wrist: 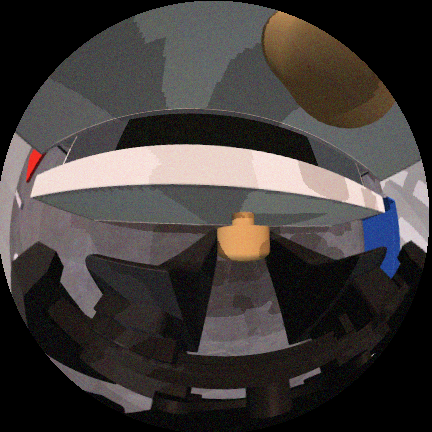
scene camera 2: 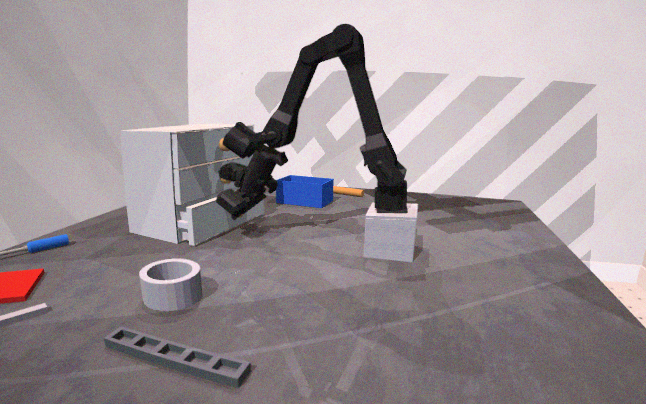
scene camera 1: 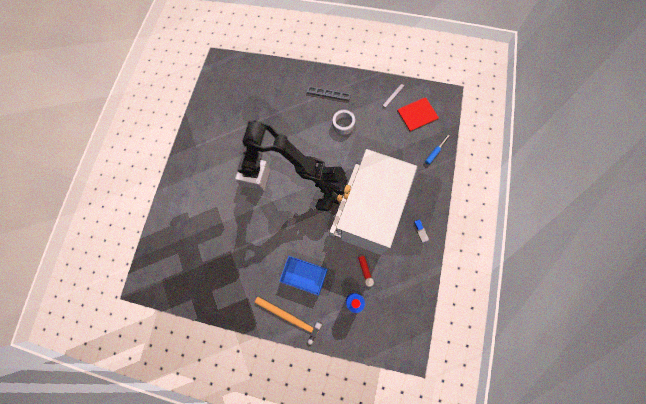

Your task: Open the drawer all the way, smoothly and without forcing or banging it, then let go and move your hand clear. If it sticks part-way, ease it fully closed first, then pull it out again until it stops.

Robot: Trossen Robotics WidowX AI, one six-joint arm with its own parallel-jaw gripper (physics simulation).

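Pixels of known places: gripper, fingertip midpoint: [scene camera 2: 237, 216] [scene camera 1: 340, 200]; arm's base, origin of the base link: [scene camera 2: 391, 209] [scene camera 1: 251, 170].
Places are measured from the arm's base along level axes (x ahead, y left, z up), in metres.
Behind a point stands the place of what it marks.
Note:
The white cabinet [scene camera 1: 382, 197] {x 0.533, y -0.110, z 0.161 m} [scene camera 2: 150, 185] {x 0.553, y 0.044, z 0.034 m} has three stacked drawers. Its bottom drawer [scene camera 1: 337, 224] {x 0.382, y -0.189, z -0.007 m} [scene camera 2: 204, 223] {x 0.421, y 0.033, z -0.052 m} [wrist: 200, 165] {x 0.406, y -0.051, z -0.006 m} stands part-way out; the two drawers above are flush. The bottom drawer's orange knob [wrist: 243, 242] {x 0.377, y -0.066, z -0.032 m} sits between my fingertips in the wrist view, and both tips are against its sides. My gripper [scene camera 1: 331, 196] {x 0.381, y -0.074, z -0.062 m} [scene camera 2: 248, 199] [wrist: 239, 235] {x 0.381, y -0.074, z -0.062 m} is shut on this knob, low at the drawer front. The arm hides this knob in the second scene view. A larger orange knob [wrist: 330, 75] of a drawer above is close to the wrist camera.
A blue bin [scene camera 1: 303, 276] {x 0.264, y -0.403, z -0.095 m} [scene camera 2: 304, 191] {x 0.261, y -0.344, z -0.050 m} [wrist: 381, 235] {x 0.295, y -0.351, z -0.051 m} stands beside the cabinet's front. A hammer [scene camera 1: 285, 315] {x 0.215, y -0.563, z -0.074 m}, a red-handled tool [scene camera 1: 365, 269] {x 0.511, y -0.348, z -0.070 m} and a blue bottle [scene camera 1: 355, 303] {x 0.476, y -0.477, z 0.086 m} are on that side. A white ring [scene camera 1: 344, 122] {x 0.366, y 0.257, z -0.048 m} [scene camera 2: 171, 295] {x 0.334, y 0.338, z -0.070 m} and a slotted grey strip [scene camera 1: 328, 93] {x 0.270, y 0.454, z -0.094 m} [scene camera 2: 175, 357] {x 0.269, y 0.449, z -0.095 m} lie on the other.

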